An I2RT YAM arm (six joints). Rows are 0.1 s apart.
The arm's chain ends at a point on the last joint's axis. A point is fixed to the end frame.
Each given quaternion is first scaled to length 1.
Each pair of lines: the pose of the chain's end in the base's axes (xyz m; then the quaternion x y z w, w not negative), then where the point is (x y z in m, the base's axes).
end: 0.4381 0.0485 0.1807 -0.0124 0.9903 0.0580 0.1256
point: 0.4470 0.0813 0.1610
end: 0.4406 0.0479 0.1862 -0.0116 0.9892 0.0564 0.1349
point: 0.4499 0.0806 0.1666
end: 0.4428 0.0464 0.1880 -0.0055 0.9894 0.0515 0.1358
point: 0.4526 0.0788 0.1681
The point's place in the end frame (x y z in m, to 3 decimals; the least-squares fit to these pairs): -0.004 0.030 0.025
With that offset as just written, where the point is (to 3 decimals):
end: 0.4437 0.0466 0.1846 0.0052 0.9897 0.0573 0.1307
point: 0.454 0.079 0.165
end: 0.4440 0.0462 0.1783 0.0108 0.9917 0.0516 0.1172
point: 0.454 0.078 0.158
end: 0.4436 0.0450 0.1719 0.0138 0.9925 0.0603 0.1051
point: 0.453 0.078 0.152
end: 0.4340 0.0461 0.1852 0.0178 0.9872 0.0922 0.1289
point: 0.445 0.080 0.168
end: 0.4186 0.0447 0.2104 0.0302 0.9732 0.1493 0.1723
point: 0.431 0.080 0.198
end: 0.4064 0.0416 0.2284 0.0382 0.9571 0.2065 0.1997
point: 0.420 0.078 0.221
